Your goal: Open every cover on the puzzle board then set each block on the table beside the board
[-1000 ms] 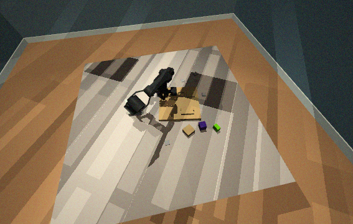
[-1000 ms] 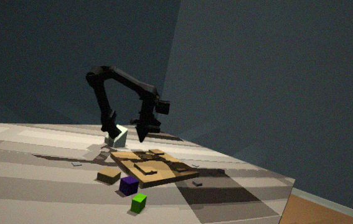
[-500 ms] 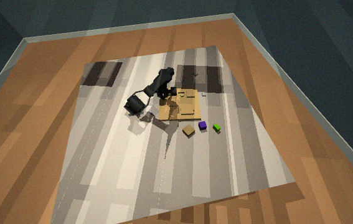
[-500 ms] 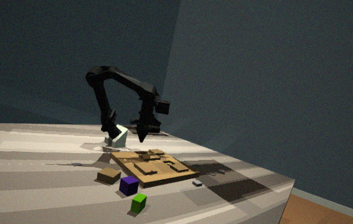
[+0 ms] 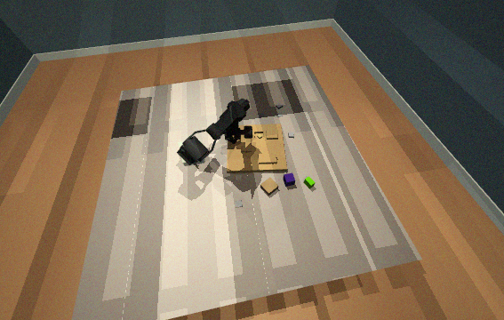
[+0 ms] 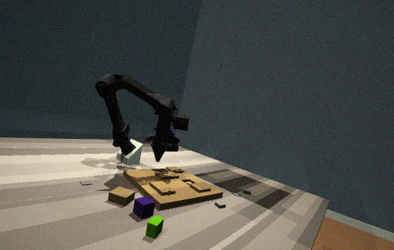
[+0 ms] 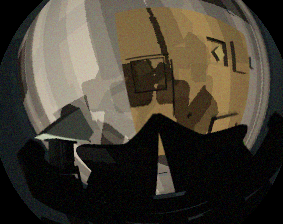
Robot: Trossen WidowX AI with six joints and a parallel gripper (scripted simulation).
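The tan puzzle board is 11 cm ahead of my gripper tip, 5 cm below it and 2 cm to the left of it. Also, from my gripper tip: purple block (25 cm ahead, 20 cm to the right, 5 cm below); brown block (22 cm to the right, 16 cm ahead, 5 cm below); green block (34 cm ahead, 22 cm to the right, 5 cm below).
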